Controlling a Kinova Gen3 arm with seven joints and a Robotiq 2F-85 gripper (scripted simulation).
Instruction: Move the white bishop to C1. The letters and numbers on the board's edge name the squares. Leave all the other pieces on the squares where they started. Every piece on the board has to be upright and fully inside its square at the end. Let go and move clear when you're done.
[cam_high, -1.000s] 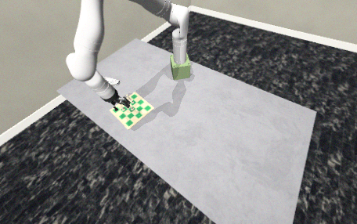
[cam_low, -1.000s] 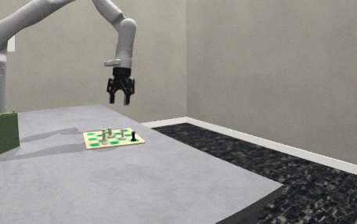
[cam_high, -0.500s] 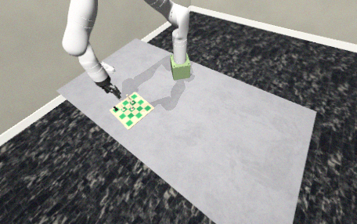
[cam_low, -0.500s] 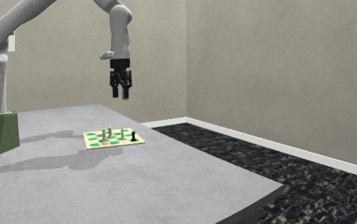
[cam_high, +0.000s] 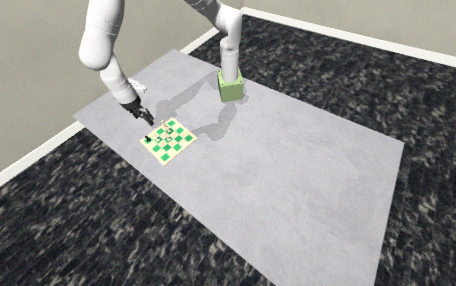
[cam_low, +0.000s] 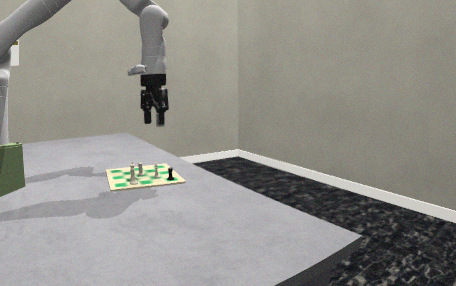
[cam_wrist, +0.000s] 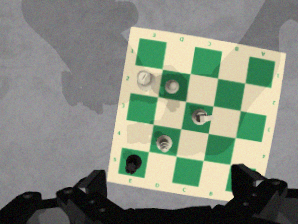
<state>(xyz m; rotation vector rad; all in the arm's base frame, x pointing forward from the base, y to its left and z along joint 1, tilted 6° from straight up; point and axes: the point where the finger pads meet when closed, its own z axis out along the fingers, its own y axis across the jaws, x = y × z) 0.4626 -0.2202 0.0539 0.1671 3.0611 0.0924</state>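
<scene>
The black piece is 2 cm ahead of my hand, 5 cm to the right of it and 15 cm below it. Also, from my hand: crowned white chess piece (9 cm behind, 1 cm to the right, 13 cm below).
</scene>
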